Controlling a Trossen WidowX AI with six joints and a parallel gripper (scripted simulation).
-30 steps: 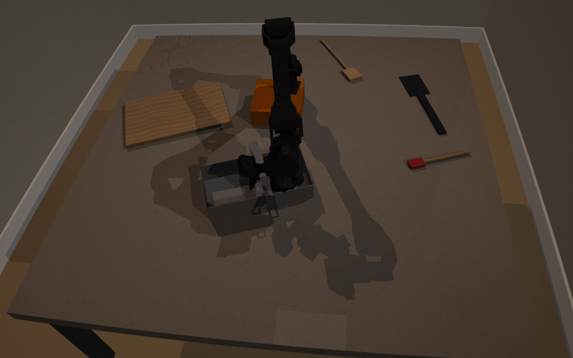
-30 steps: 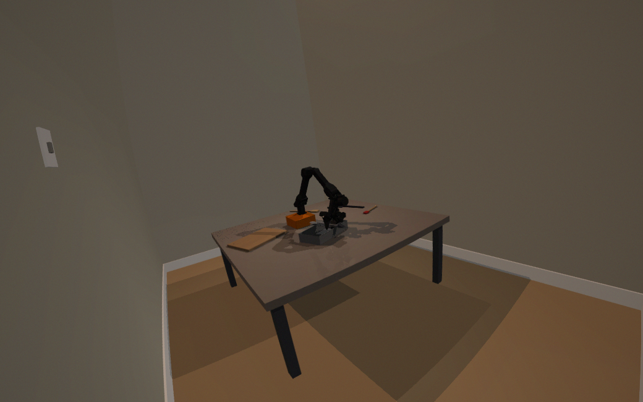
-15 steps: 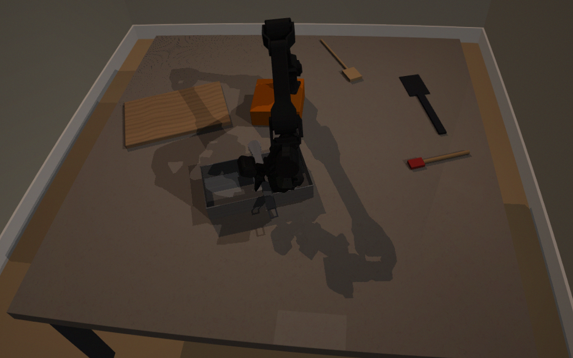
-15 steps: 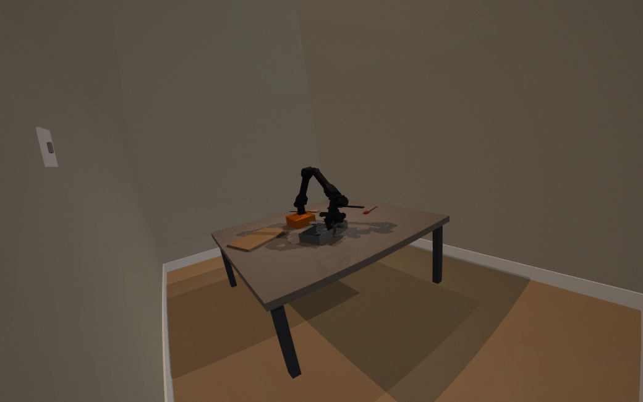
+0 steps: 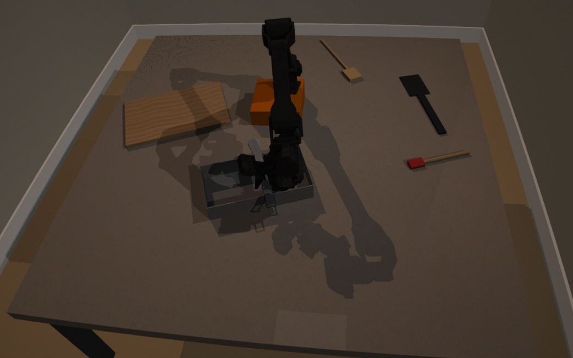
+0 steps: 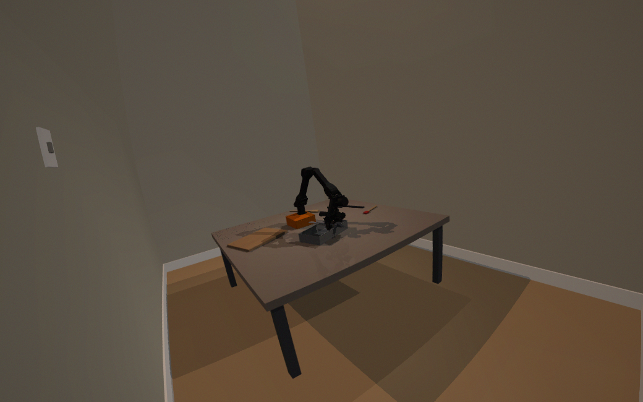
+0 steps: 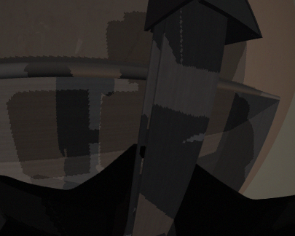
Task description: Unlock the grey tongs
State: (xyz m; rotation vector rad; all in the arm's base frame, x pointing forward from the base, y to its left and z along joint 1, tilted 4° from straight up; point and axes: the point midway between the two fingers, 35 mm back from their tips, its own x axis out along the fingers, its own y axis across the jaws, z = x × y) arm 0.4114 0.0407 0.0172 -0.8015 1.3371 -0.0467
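My gripper tip is 3 cm past the roasting tin, 2 cm to the left of it and 1 cm above it. Also, from my gripper tip: wooden board: 41 cm to the right, 28 cm behind, 3 cm below; then red-headed spatula: 47 cm to the left, 24 cm behind, 3 cm below; then black spatula: 54 cm behind, 42 cm to the left, 3 cm below.
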